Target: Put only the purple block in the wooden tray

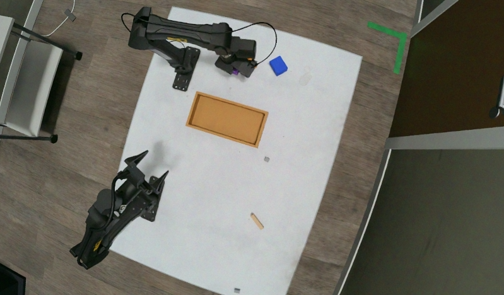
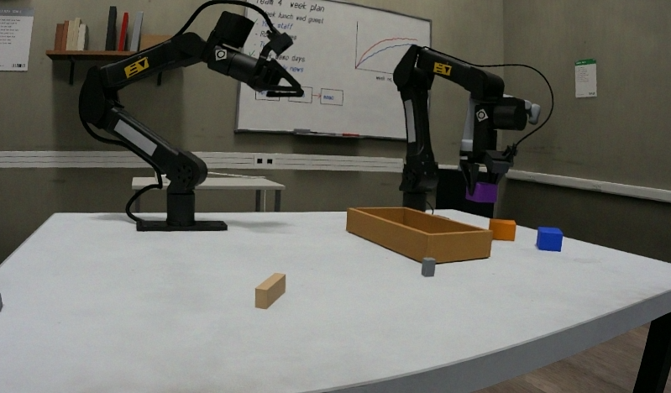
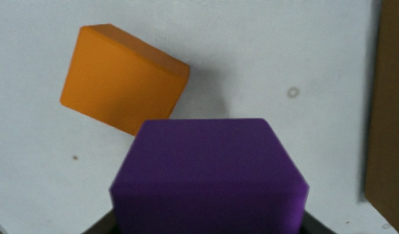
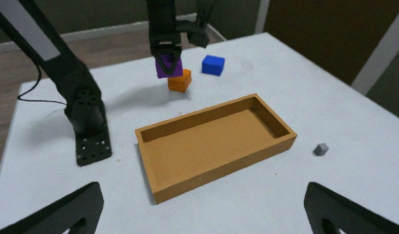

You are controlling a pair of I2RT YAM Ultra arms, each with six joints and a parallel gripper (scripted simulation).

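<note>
My left hand is 20 mm short of the wooden tray, 200 mm to the left of it and 90 mm above it. From my left hand the other things lie so: purple block (right at my left hand); then orange block (40 mm ahead, 40 mm to the left, 80 mm below); then blue block (170 mm ahead, 70 mm to the left, 80 mm below).
</note>
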